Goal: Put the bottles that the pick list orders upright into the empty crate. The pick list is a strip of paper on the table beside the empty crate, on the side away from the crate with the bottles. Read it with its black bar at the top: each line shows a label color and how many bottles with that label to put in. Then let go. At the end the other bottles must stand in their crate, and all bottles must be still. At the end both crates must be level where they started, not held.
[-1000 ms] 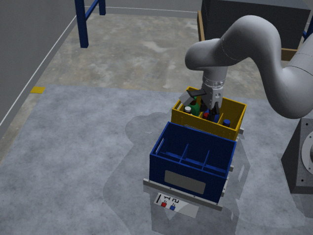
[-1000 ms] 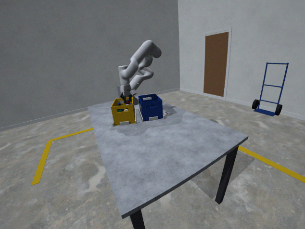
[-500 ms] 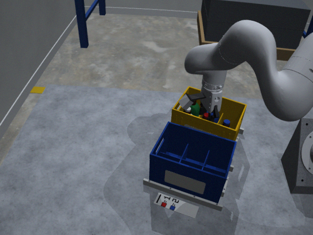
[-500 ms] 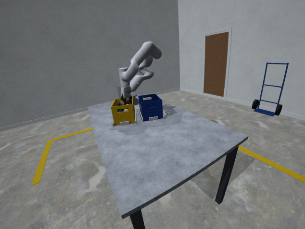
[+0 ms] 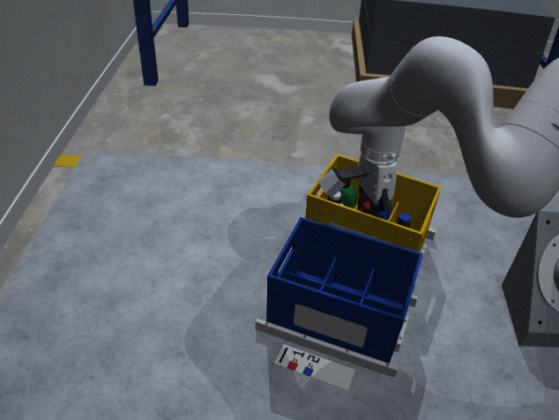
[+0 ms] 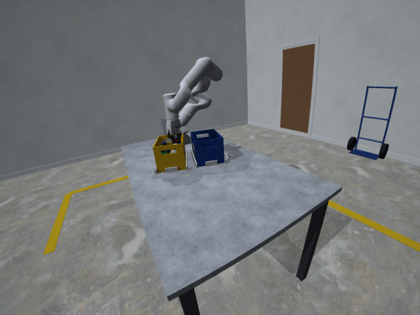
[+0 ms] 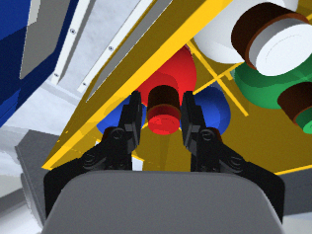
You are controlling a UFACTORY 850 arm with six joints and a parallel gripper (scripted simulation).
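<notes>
Now: hand 70 mm above the red-label bottle. The rest, counted from my hand: white-capped bottle (80 mm ahead, 70 mm below, 40 mm to the right); then yellow crate (70 mm below, 40 mm to the right, 20 mm behind); then green bottle (120 mm to the right, 70 mm below, 50 mm ahead).
</notes>
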